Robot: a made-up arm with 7 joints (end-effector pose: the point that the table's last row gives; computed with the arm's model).
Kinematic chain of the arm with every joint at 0, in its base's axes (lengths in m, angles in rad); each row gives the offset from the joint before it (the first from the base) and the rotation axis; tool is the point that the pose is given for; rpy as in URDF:
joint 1: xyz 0 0 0.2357 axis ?
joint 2: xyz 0 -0.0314 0.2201 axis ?
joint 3: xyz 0 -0.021 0.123 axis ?
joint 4: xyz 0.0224 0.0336 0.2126 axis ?
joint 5: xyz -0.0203 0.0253 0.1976 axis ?
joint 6: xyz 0 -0.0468 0.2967 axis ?
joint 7: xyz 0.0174 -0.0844 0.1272 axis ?
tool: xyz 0 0 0 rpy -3.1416 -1.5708 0
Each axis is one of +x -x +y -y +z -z.
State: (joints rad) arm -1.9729 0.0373 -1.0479 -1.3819 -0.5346 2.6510 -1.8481
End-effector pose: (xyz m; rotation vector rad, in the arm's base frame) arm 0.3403 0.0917 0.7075 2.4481 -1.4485 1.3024
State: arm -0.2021 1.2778 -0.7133 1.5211 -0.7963 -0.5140 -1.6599
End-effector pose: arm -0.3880 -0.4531 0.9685 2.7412 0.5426 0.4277
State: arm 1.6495 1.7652 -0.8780 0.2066 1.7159 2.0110 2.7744
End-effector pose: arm 0.3244 -0.7414 0.4278 1.7064 -1.6646 1.6491
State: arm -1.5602 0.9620 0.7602 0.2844 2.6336 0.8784 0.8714
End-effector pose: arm 0.2442 0.6406 1.0573 -1.4025 -0.2864 -0.3228
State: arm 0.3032 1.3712 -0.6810 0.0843 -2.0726 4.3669 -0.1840
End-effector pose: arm -0.7648 -0.1901 0.5259 -0.7447 1.3172 -0.0509
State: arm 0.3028 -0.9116 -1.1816 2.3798 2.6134 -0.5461 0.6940
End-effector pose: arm 0.2721 -0.3212 0.1176 -0.3136 1.3609 0.1285
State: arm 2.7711 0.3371 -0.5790 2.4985 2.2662 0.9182 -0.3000
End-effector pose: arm -0.2466 0.2402 0.3381 -1.8280 -0.3713 1.4130
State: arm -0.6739 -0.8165 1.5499 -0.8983 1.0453 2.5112 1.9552
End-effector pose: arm 0.2002 -0.5640 0.8258 1.9847 -0.5637 0.2592
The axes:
joint 1: +z
joint 2: -y
joint 3: +z
joint 4: +y
joint 5: +z
joint 6: -y
joint 7: +x

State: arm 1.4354 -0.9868 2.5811 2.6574 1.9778 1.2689 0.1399
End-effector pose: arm -0.0569 -0.2471 0.4422 1.0364 1.4873 -1.7867
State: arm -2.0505 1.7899 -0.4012 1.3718 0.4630 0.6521 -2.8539
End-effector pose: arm -0.0632 0.6837 0.8704 0.4127 0.0971 -1.2000
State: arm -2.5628 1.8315 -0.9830 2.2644 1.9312 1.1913 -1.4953
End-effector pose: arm -0.2544 0.2542 0.6829 -0.5928 -0.2437 1.4293
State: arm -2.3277 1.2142 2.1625 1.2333 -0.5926 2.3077 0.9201
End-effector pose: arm 0.6415 0.3275 0.4860 -2.1509 -1.1485 -1.7981
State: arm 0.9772 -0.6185 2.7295 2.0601 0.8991 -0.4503 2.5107
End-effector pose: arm -0.3266 -0.2781 0.6778 1.4168 1.4375 0.3561
